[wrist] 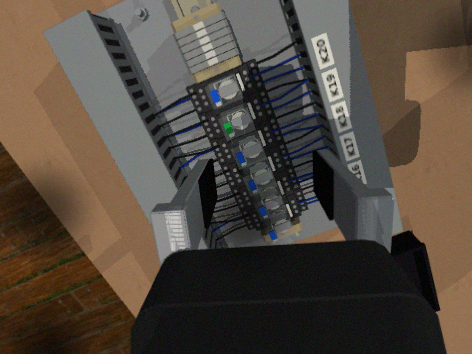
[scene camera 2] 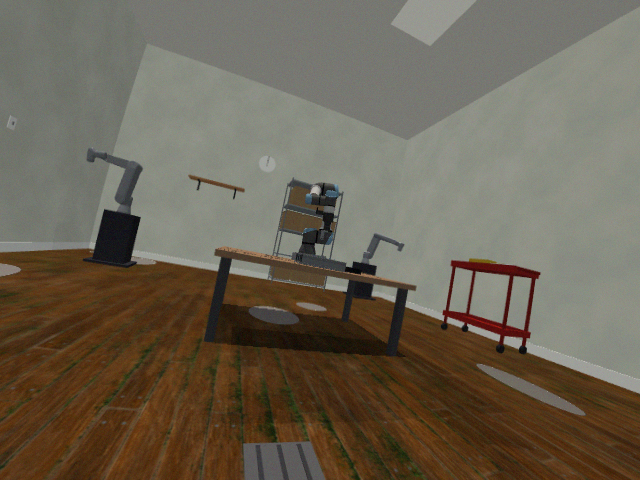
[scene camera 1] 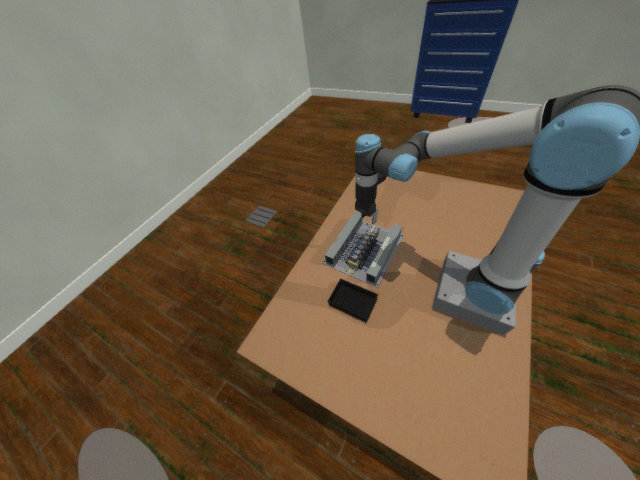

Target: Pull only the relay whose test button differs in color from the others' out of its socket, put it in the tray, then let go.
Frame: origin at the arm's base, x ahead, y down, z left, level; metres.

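Seen in the pictures: gripper, between the fingertips: (wrist: pixel 263 175) (scene camera 2: pixel 321 239) (scene camera 1: pixel 368 219); arm's base, origin of its link: (scene camera 2: pixel 306 254).
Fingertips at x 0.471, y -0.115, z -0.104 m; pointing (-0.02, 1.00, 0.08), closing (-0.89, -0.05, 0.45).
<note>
Offsets run from my fingertips to a thing's top centre. "spot": to the spot under its first point.
The relay with the green test button @(dx +0.010, dy +0.118, dz -0.008 m) (wrist: pixel 235 122) sits in its socket, second from the striped terminal block @(dx -0.004, dy +0.141, dz -0.082 m) (wrist: pixel 206 42), in a row of clear relays. The other relays @(dx +0.004, dy +0.118, dz -0.037 m) (wrist: pixel 227 91) @(dx +0.015, dy +0.118, dz +0.021 m) (wrist: pixel 250 149) have blue buttons. My gripper (scene camera 1: pixel 369 218) (scene camera 2: pixel 324 238) (wrist: pixel 263 175) is open and empty. It points down above the row; in the wrist view the green-button relay lies beyond and left of the midpoint between the fingertips. The black tray @(dx -0.011, dy +0.152, dz +0.280 m) (scene camera 1: pixel 347 311) (wrist: pixel 433 280) stands beside the near end of the panel in scene camera 1; its inside looks empty.
Two raised grey wire ducts @(dx +0.110, dy +0.125, dz -0.007 m) (scene camera 1: pixel 343 239) @(dx -0.084, dy +0.125, dz +0.029 m) (scene camera 1: pixel 385 258) flank the relay row. Black and blue wires run from the sockets to the ducts. Labels K20 @(spot: dx -0.083, dy +0.125, dz -0.023 m) (wrist: pixel 322 49) to K16 show on the right duct. The robot's base (scene camera 1: pixel 449 289) stands on the table right of the panel.
</note>
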